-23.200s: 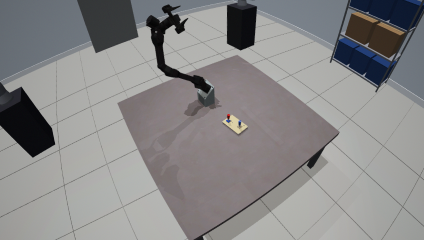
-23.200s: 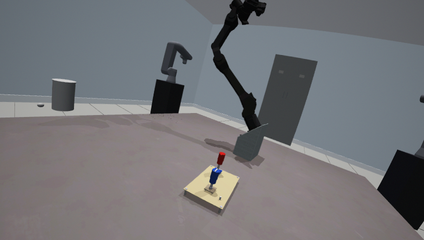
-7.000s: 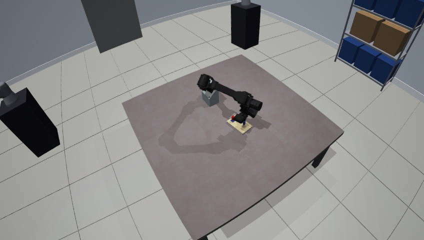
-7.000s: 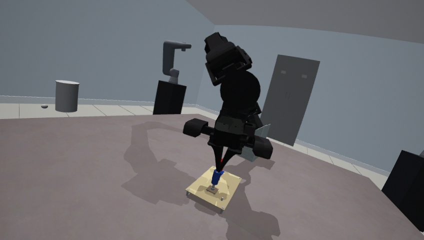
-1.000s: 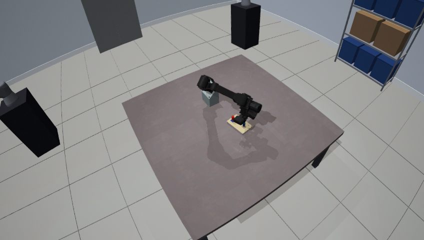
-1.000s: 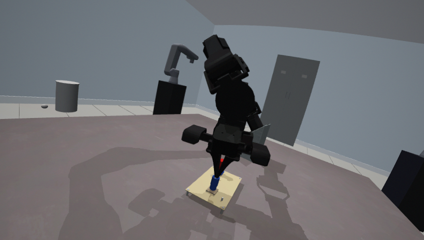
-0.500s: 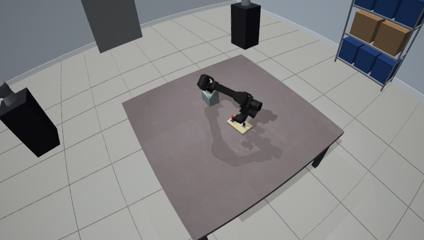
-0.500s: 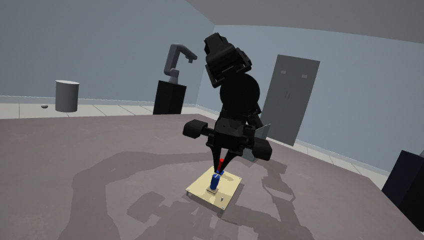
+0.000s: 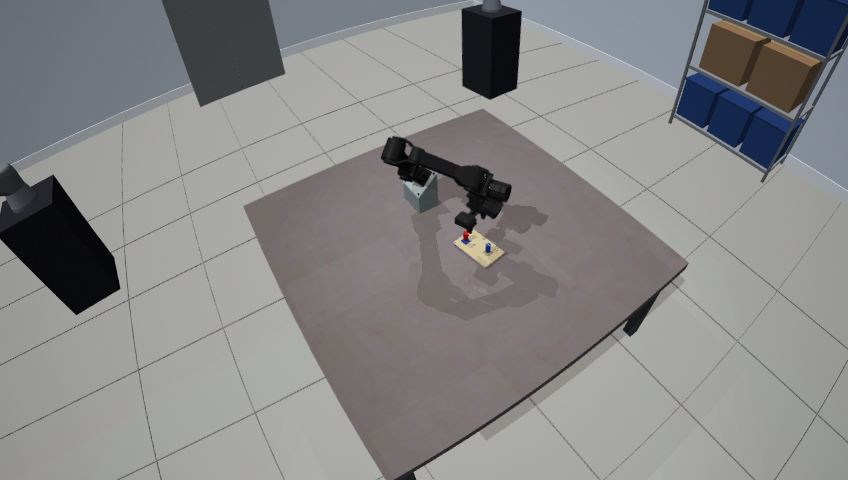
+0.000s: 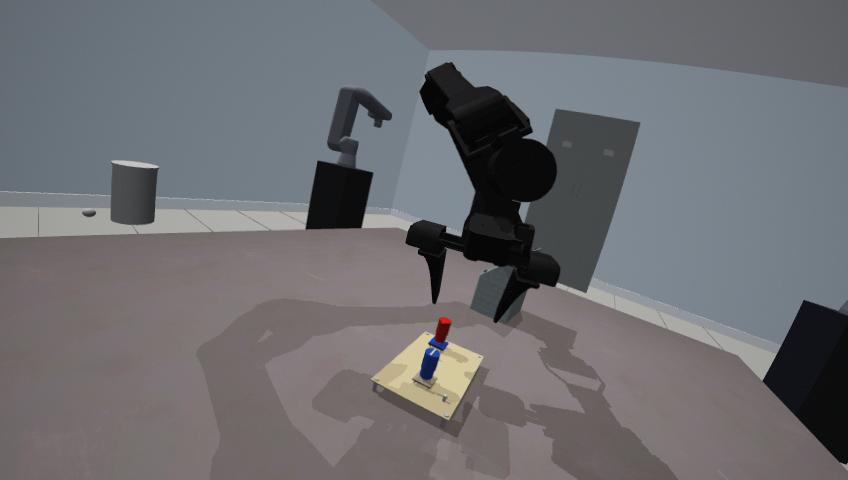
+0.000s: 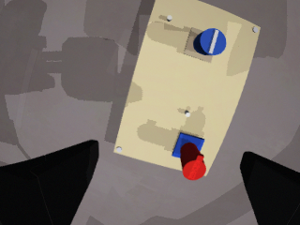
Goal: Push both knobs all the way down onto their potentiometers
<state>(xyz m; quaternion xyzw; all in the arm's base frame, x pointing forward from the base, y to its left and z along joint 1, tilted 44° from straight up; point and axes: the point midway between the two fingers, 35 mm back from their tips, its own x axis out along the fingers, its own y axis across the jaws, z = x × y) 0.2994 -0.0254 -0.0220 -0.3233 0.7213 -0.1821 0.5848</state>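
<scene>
Now: the red knob 20 mm behind my gripper tip, 30 mm to the right of it and 50 mm below it. Round my gripper tip: blue knob 70 mm ahead, 10 mm to the right, 50 mm below.
</scene>
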